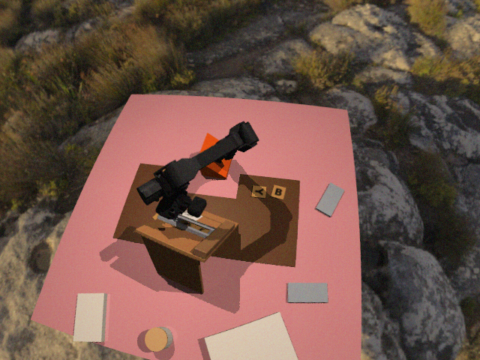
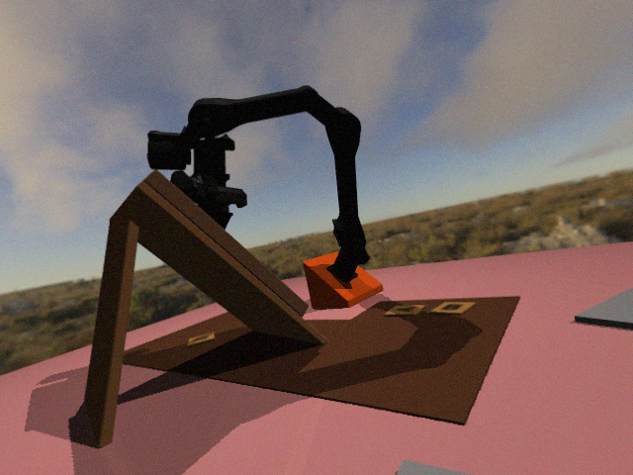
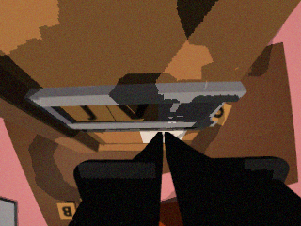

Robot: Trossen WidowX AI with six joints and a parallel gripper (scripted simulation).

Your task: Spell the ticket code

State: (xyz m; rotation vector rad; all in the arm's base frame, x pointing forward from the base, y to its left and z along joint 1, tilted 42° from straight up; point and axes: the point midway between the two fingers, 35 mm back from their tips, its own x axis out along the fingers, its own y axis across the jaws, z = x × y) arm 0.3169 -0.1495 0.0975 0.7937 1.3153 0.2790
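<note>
The white ticket is 3 cm behind my gripper tip and 10 cm below it. Round my gripper tip: brown mat 13 cm behind, 5 cm to the left, 18 cm below; white block 42 cm ahead, 33 cm to the right, 17 cm below.
</note>
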